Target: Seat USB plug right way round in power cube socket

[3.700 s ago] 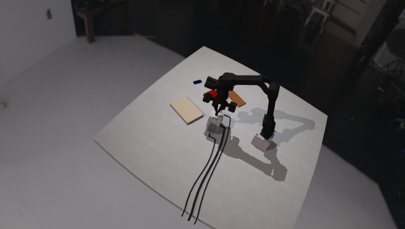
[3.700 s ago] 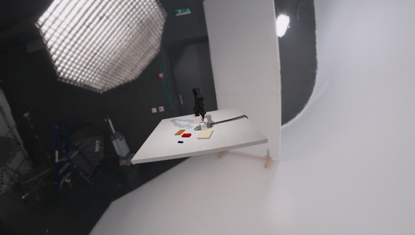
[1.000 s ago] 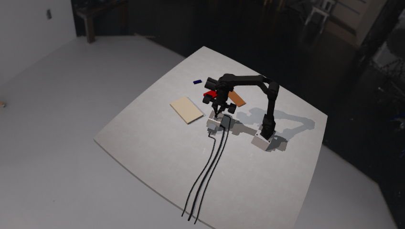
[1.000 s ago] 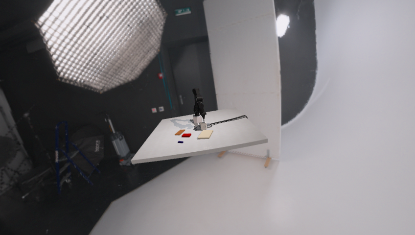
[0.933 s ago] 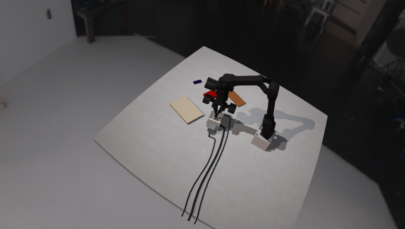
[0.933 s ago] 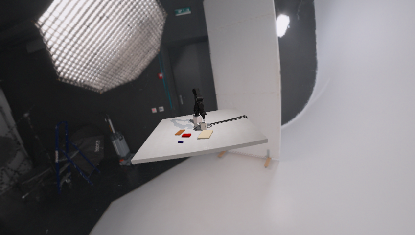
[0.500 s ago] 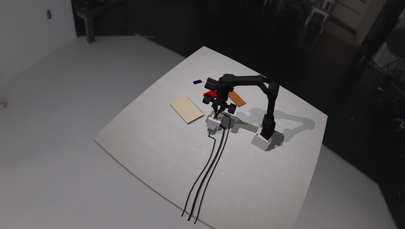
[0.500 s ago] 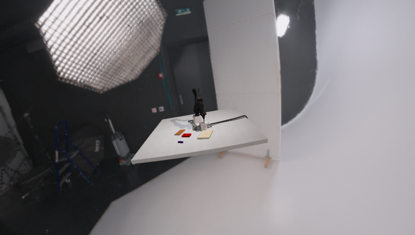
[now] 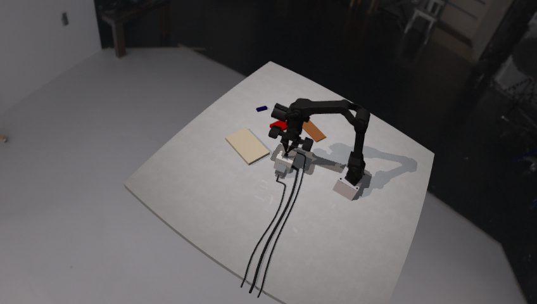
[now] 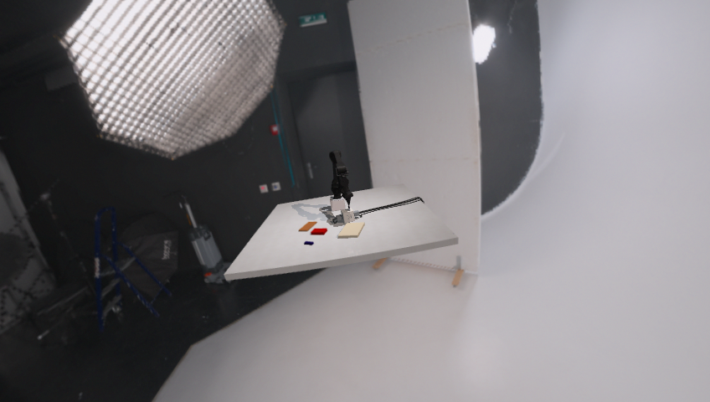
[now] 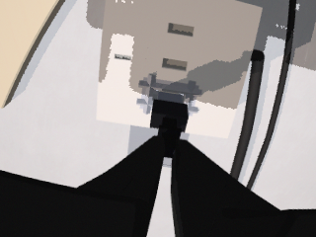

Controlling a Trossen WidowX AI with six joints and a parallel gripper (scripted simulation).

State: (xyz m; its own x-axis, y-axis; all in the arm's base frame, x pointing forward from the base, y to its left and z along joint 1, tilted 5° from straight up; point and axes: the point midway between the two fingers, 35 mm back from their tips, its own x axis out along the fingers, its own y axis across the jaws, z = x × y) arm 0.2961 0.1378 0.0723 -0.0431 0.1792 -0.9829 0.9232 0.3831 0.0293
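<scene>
Now: the black USB plug 20 mm below my gripper tip.
</scene>
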